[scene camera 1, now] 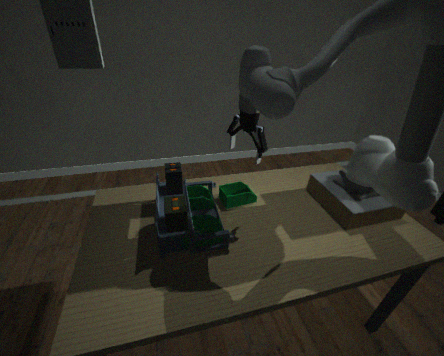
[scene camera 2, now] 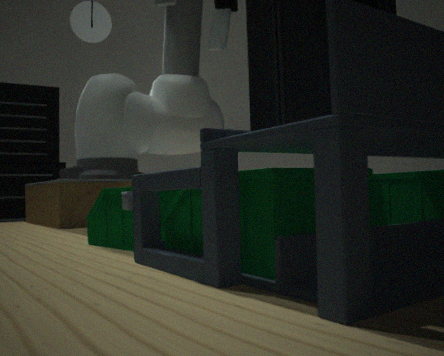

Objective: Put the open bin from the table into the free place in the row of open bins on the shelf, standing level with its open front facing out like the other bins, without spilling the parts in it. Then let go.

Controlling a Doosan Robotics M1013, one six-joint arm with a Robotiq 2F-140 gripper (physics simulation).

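Frame: origin at the arm's base, x down, y ahead, z right, level; centimetres.
Where they show: gripper, fingertip midpoint: (scene camera 1: pixel 244 155) (scene camera 2: pixel 193 29); arm's base, origin of the base link: (scene camera 1: pixel 357 187) (scene camera 2: pixel 107 181).
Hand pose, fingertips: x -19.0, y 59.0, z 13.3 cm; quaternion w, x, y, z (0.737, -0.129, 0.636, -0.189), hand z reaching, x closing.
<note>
Each offset is from my fingertips to the top centre of the thing. "pt": to the spot under its first point.
The open green bin {pt dz +1.1, dx +22.9, dy +1.0 cm} (scene camera 1: pixel 237 196) (scene camera 2: pixel 111 220) stands upright on the table, just right of the shelf in scene camera 1. Its low, sloped end points toward the robot base. Parts inside it cannot be made out. The dark blue-grey shelf (scene camera 1: pixel 159 220) (scene camera 2: pixel 342 225) holds green bins {pt dz +12.5, dx +25.4, dy +16.7 cm} (scene camera 1: pixel 200 192) (scene camera 2: pixel 260 215) in its lower row. The free place cannot be clearly told in this dim light. My gripper (scene camera 1: pixel 245 151) is open and empty, appearing high above the table bin, apart from it. In scene camera 2 part of it shows at the top edge.
Dark boxes {dz +9.7, dx +6.8, dy +29.8 cm} (scene camera 1: pixel 173 179) {dz -13.3, dx +9.3, dy +32.5 cm} (scene camera 1: pixel 175 214) with orange marks stand on the shelf's upper level. The robot base block (scene camera 1: pixel 350 207) (scene camera 2: pixel 45 202) is at the table's right in scene camera 1. A peg (scene camera 1: pixel 233 235) (scene camera 2: pixel 126 200) sticks out from the shelf. A dark cabinet (scene camera 2: pixel 27 145) stands behind.
</note>
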